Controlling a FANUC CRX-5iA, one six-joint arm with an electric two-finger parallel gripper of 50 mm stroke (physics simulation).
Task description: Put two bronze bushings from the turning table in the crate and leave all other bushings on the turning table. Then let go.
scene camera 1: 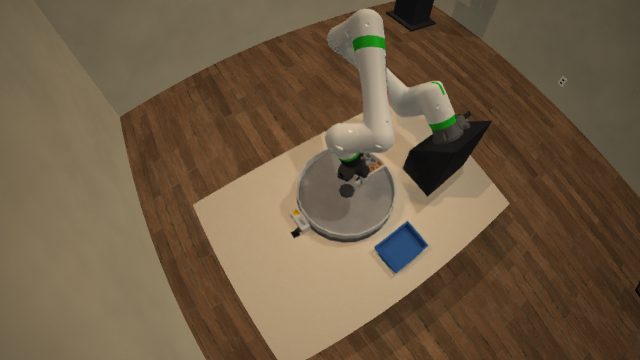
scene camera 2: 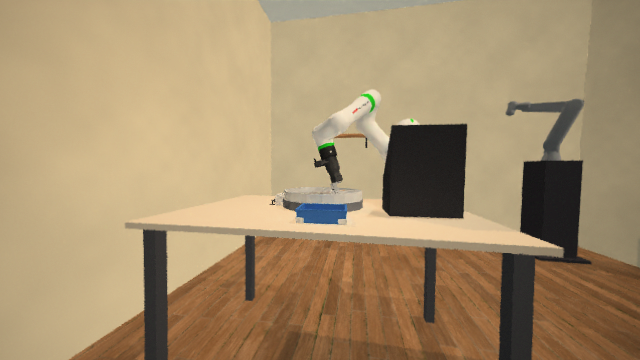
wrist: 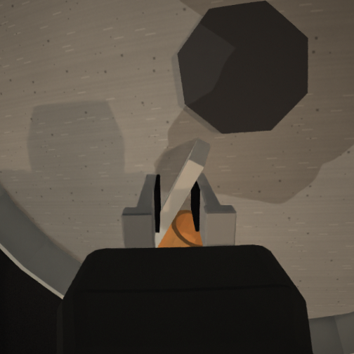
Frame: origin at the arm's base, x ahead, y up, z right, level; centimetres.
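Seen in the pictures: gripper, fingertip midpoint: [scene camera 1: 361, 181]; arm's base at its link origin: [scene camera 1: 448, 136] [scene camera 2: 416, 154].
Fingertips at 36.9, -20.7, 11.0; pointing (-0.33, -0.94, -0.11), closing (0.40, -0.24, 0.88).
Observation:
Offsets run from my fingertips to a thing's top centre, as dx, dy, dz. "pt": to the spot under its first point.
The turning table [scene camera 1: 320, 220] [scene camera 2: 300, 196] is a round grey dish with a raised rim. My gripper [scene camera 1: 359, 180] [scene camera 2: 334, 187] [wrist: 175, 190] is low over it and shut on an orange-brown bronze bushing [wrist: 186, 229], whose lower part is hidden by the gripper body. A pale divider bar [wrist: 184, 182] runs slantwise between the fingers in the wrist view, right beside that bushing. More orange bushings @(-11.1, +1.7, +2.1) [scene camera 1: 375, 166] and some grey parts @(pt -10.3, -0.8, +7.9) [scene camera 1: 369, 158] lie by the divider, partly behind the gripper. The blue crate @(+2.3, -1.1, -33.6) [scene camera 1: 401, 247] [scene camera 2: 321, 214] stands in front of the turning table; no bushing shows in it in scene camera 1.
A dark octagonal hub @(+7.7, +0.0, +0.1) [scene camera 1: 346, 190] [wrist: 245, 67] stands at the turning table's centre. A tall black block [scene camera 1: 440, 157] [scene camera 2: 427, 170] stands to the right of the turning table. A small white box with a yellow mark @(pt +31.3, -0.3, -1.0) [scene camera 1: 300, 220] sits at its left front rim.

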